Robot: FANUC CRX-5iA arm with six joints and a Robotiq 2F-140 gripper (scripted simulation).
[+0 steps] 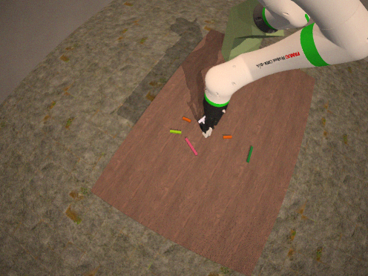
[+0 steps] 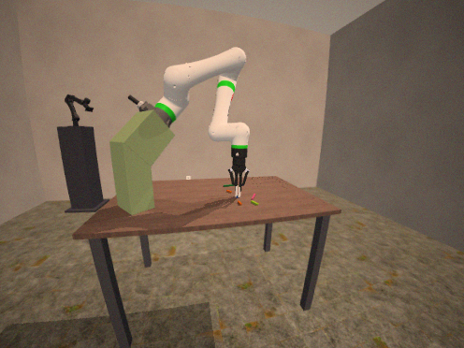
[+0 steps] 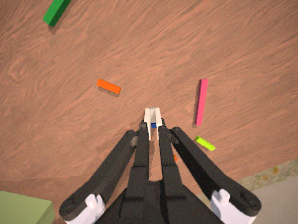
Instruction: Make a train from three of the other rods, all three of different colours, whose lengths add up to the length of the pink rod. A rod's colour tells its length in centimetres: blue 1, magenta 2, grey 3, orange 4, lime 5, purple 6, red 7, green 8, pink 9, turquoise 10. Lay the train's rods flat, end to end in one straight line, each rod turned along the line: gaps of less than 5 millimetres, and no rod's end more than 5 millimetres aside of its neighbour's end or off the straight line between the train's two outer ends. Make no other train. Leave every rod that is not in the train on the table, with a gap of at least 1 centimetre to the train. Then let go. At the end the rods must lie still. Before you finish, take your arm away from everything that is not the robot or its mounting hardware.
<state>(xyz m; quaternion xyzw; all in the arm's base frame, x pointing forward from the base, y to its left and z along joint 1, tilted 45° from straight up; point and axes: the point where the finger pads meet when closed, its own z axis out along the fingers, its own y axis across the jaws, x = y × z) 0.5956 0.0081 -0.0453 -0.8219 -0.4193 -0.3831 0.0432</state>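
My hand is 3 cm above the grey rod. The rest, counted from my hand: blue rod (1 cm behind, 2 cm to the right, 3 cm below); then lime rod (7 cm ahead, 12 cm to the right, 3 cm below); then pink rod (9 cm ahead, 3 cm to the right, 3 cm below).
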